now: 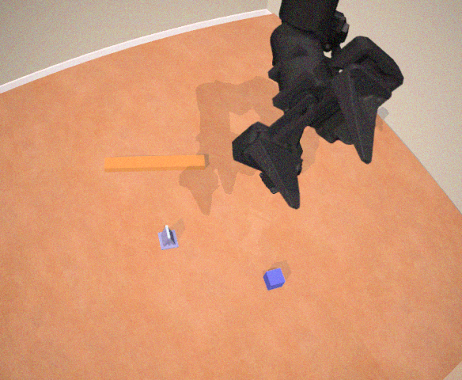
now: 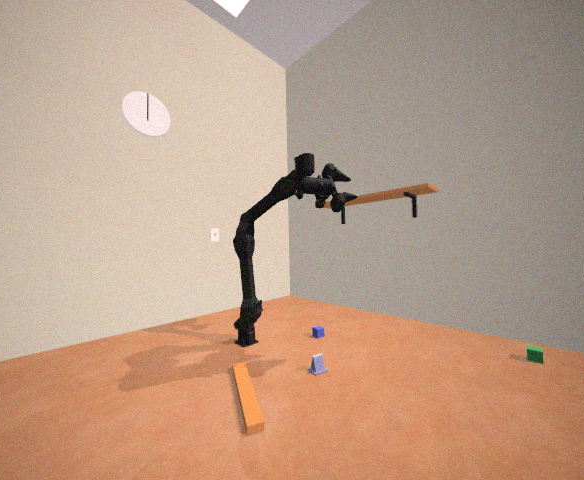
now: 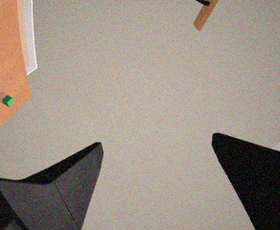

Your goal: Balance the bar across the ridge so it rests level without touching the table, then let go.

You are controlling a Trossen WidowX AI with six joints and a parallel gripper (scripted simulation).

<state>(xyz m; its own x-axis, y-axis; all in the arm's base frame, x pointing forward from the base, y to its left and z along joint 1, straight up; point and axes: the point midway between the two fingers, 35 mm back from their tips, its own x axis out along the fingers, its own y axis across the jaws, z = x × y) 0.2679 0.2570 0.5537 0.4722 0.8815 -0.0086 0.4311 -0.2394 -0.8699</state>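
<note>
My gripper tip is 30 mm past the orange bar, 460 mm to the left of it and 550 mm above it. From my gripper tip the other things lie so: green cube (460 mm ahead, 210 mm to the left, 540 mm below); then blue cube (130 mm behind, 70 mm to the right, 540 mm below).
</note>
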